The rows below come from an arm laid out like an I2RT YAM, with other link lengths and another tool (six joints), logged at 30 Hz.
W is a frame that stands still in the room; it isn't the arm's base.
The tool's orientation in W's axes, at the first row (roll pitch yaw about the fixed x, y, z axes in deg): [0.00, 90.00, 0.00]
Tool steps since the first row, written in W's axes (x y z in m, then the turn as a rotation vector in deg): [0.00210, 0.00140, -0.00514, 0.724, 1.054, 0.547]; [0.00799, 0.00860, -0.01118, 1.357, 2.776, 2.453]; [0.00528, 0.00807, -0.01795, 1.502, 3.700, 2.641]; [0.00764, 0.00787, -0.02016, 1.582, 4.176, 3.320]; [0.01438, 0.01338, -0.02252, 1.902, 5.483, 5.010]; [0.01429, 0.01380, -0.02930, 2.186, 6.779, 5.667]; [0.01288, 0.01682, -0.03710, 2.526, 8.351, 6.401]
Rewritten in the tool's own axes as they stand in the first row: [0.00514, 0.00140, 0.00210, -0.547, 1.054, 0.724]; [0.01118, 0.00860, 0.00799, -2.453, 2.776, 1.357]; [0.01795, 0.00807, 0.00528, -2.641, 3.700, 1.502]; [0.02016, 0.00787, 0.00764, -3.320, 4.176, 1.582]; [0.02252, 0.01338, 0.01438, -5.010, 5.483, 1.902]; [0.02930, 0.01380, 0.01429, -5.667, 6.779, 2.186]; [0.03710, 0.01682, 0.01288, -6.401, 8.351, 2.526]
